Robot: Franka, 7 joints.
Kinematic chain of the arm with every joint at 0, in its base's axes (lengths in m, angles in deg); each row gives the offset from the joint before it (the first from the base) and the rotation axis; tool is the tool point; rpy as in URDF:
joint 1: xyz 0 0 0.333 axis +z
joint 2: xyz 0 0 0 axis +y
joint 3: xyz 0 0 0.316 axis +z
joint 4: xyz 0.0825 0 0 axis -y
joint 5: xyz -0.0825 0 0.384 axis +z
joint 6: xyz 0 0 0 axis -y
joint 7: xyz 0.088 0 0 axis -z
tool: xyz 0 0 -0.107 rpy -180 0 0
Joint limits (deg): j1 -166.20..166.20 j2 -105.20..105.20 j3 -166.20..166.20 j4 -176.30..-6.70 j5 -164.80..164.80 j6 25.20..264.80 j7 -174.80..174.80
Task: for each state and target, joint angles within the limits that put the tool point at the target. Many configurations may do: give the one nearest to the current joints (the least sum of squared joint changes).
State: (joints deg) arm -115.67 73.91 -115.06 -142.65 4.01 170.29 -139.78
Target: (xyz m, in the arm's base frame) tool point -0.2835 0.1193 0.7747
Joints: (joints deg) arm -110.84 81.88 -143.88 -137.62 7.96 173.31 -139.78
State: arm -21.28 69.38 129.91 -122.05 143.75 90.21 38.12
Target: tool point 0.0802 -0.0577 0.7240
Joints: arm -28.41 105.20 165.60 -157.39 123.44 64.01 38.12
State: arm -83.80 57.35 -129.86 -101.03 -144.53 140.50 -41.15
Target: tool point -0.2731 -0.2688 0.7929
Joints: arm -59.75 83.57 -141.08 -116.56 -145.22 146.74 -41.15
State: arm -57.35 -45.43 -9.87 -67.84 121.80 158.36 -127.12
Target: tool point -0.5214 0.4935 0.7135
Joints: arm -60.86 -91.18 -22.21 -51.21 120.27 165.25 -127.12
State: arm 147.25 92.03 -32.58 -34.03 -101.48 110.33 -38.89
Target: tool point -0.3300 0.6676 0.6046
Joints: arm 132.77 65.00 -40.95 -24.68 -96.84 77.23 -38.89
